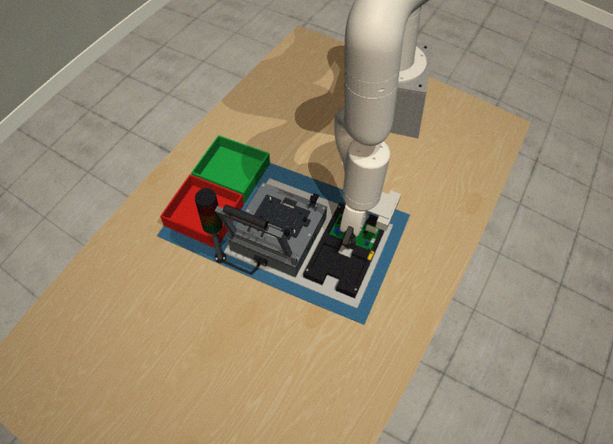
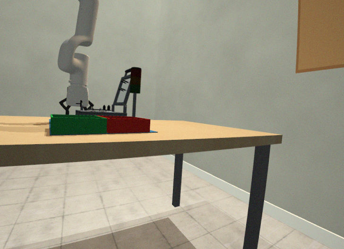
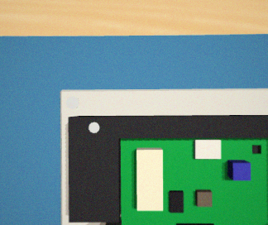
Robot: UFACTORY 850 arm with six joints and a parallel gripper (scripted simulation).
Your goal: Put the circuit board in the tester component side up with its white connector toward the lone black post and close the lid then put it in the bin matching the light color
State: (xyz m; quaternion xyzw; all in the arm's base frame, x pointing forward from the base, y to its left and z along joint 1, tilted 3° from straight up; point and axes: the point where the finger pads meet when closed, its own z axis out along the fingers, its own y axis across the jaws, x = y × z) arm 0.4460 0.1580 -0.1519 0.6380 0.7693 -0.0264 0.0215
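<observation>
My gripper is now 110 mm to the left of the latch hook, 60 mm below it and 20 mm short of it. The rest, counted from my hand: green circuit board: right at my hand; clear lid: 210 mm ahead, 160 mm above, 130 mm to the right; green bin: 370 mm to the right, 20 mm ahead, 10 mm below.
</observation>
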